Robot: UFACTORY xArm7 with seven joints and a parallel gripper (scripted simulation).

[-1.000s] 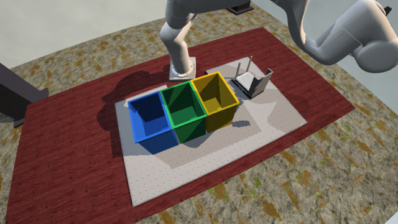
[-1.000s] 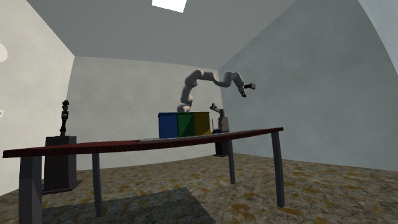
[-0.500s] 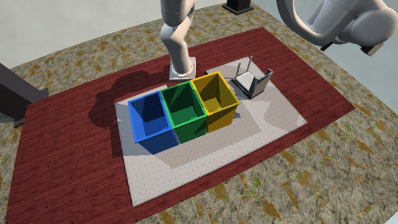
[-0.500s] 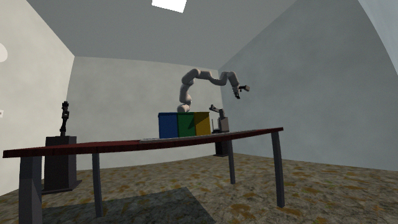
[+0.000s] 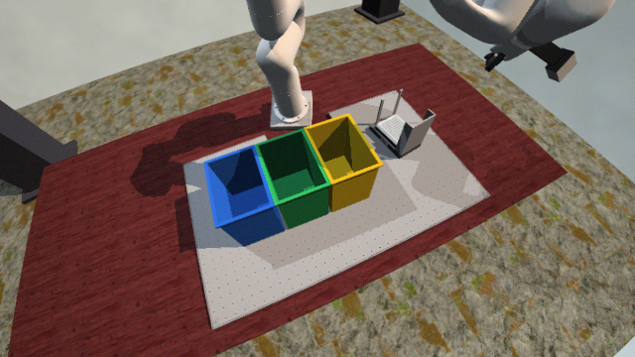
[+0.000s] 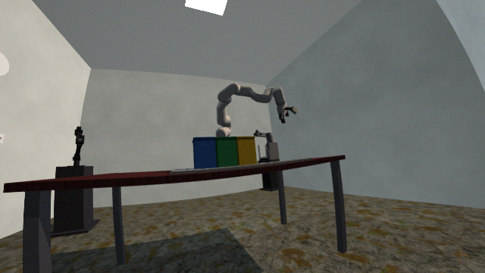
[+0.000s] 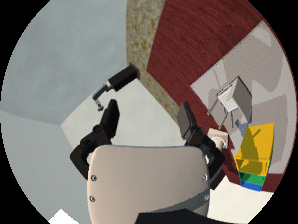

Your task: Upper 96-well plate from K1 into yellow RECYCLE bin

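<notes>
The white 96-well plate is 31 cm below my hand, 15 cm to the right of it and 10 cm behind it. The rest, counted from my hand: dark plate (32 cm below, 15 cm to the right, 10 cm behind); then grey side wall (26 cm below, 15 cm to the right, 3 cm behind); then yellow bin (41 cm to the right, 26 cm below, 7 cm behind).
</notes>
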